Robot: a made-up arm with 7 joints.
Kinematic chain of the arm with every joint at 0, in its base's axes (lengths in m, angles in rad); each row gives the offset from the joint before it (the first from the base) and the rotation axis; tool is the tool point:
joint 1: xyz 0 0 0.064 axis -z
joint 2: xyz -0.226 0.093 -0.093 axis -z
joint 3: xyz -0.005 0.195 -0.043 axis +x
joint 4: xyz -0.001 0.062 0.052 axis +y
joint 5: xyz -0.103 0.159 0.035 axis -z
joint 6: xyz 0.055 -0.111 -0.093 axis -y
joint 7: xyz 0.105 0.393 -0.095 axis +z
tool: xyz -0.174 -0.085 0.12
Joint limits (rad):
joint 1: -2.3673..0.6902
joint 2: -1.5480..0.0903
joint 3: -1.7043..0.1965
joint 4: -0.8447..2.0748
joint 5: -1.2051..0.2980
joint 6: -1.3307..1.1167
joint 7: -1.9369..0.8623
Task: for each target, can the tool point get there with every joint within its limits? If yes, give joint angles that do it. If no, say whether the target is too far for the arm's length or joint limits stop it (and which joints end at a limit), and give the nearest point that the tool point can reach.
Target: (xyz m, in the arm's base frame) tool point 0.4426 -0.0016 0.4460
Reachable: no: joint limits stop it (at a limit: joint 1, joint 2, joint 3, joint 5) | nearest point 0.5873 -0.3339 0.3555 | short by 0.374 m
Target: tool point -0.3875 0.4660 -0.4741
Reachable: yes | joints 0.3285 -0.3637 -1.4529 0.3717 -0.2757 0.2521 -0.0501
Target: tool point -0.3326 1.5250 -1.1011
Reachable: no: too far | nearest point -0.2406 0.9711 -0.5908 | short by 0.759 m
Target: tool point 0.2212 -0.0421 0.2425
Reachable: no: joint limits stop it (at a limit: joint 1, joint 2, joint 3, joint 5) | nearest point 0.5160 -0.3757 0.2984 | short by 0.449 m
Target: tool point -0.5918 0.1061 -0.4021
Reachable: yes | joints -0.3246 -0.3962 -1.1217 -0.2958 -0.7663 0.1642 0.1851
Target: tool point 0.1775 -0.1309 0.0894
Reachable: no: joint limits stop it (at a limit: joint 3, joint 4, joint 5) | nearest point 0.1775 -0.1309 -0.3133 | short by 0.403 m
